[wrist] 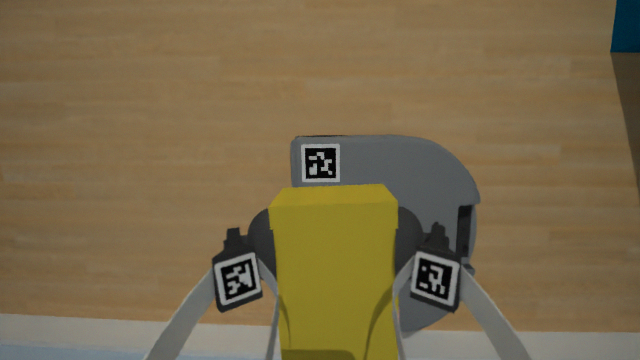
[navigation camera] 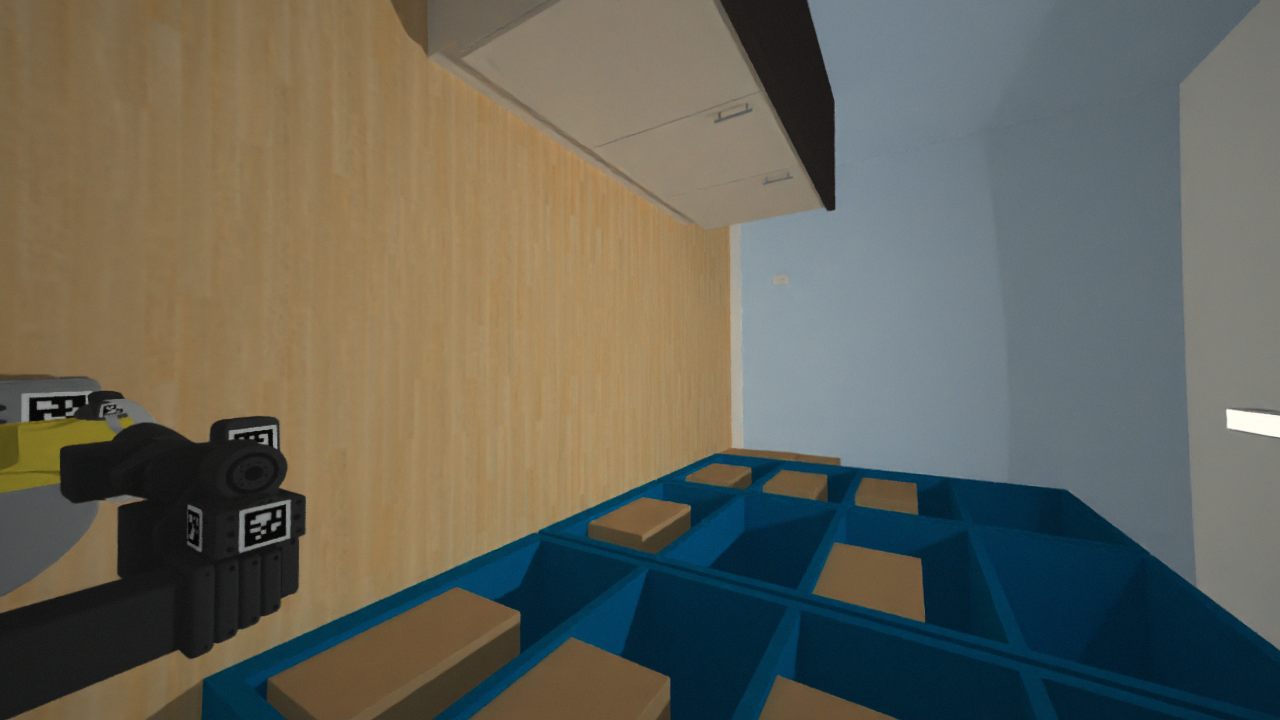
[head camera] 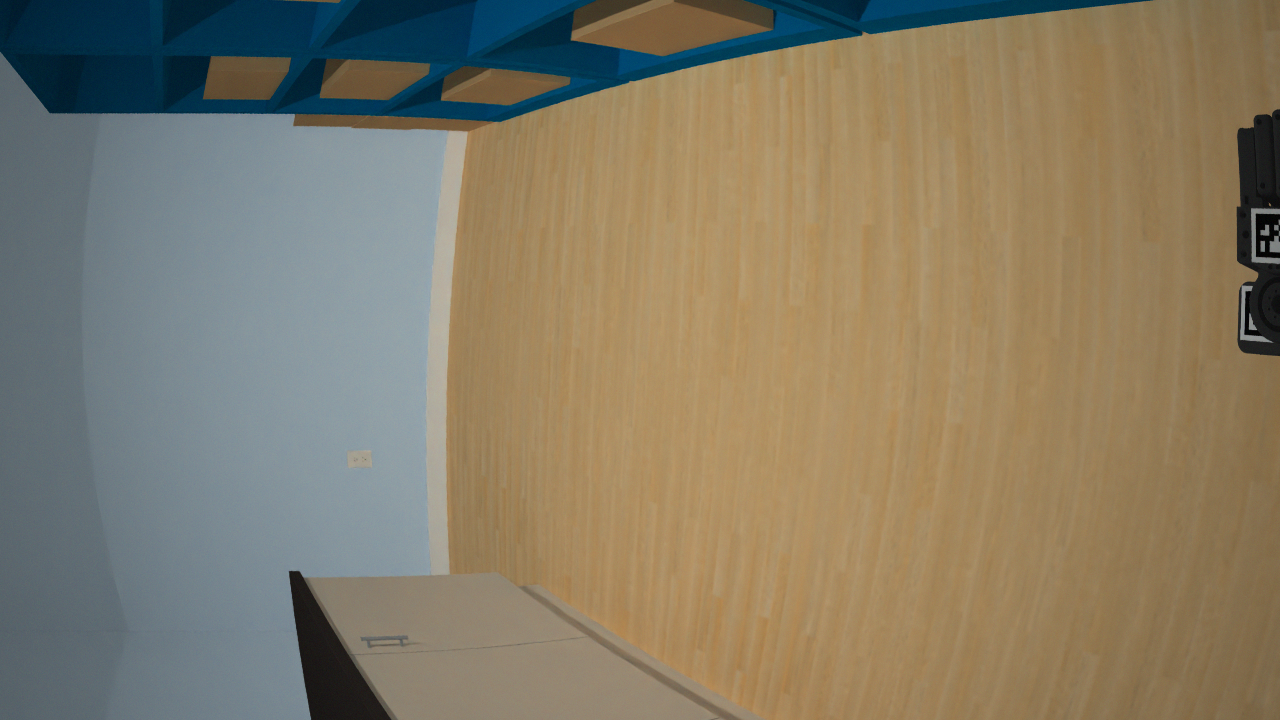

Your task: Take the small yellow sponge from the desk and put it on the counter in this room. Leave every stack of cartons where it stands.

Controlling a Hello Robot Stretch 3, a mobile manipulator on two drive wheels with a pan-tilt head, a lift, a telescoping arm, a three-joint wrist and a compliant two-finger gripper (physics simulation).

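Frame: origin at the robot's base, x ahead, y left, z up, level; centimetres.
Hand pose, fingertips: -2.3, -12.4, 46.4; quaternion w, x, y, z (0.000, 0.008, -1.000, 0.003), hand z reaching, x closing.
Each offset is from my fingertips to the top centre of the thing, as dx, dy, dz. "spot": to the spot under its first point. Level surfaces: height alone.
The yellow sponge @[-0.1, +2.4, +3.3] (wrist: 336, 270) (navigation camera: 53, 445) is between the two fingertips of my gripper (wrist: 334, 232), which is shut on it and holds it above the robot's own grey base. In the navigation camera the sponge shows at the left edge, beside the dark wrist. The counter, with a dark top and pale doors, shows in the head camera (head camera: 465, 617) at the bottom left and in the navigation camera (navigation camera: 626, 80) at the top. The gripper is well apart from the counter. The desk does not show in these views.
A blue shelf unit (navigation camera: 792, 617) (head camera: 626, 80) holds several brown cartons @[-73.4, -144.1, +79.7] (navigation camera: 868, 577) @[spot: -59.0, -151.1, -22.3] (head camera: 671, 25), on the side across from the counter. The robot's grey base (wrist: 400, 160) is under the gripper. A pale blue wall (head camera: 268, 340) (navigation camera: 877, 358) stands beyond the wooden floor @[dz -46.5] (head camera: 760, 358).
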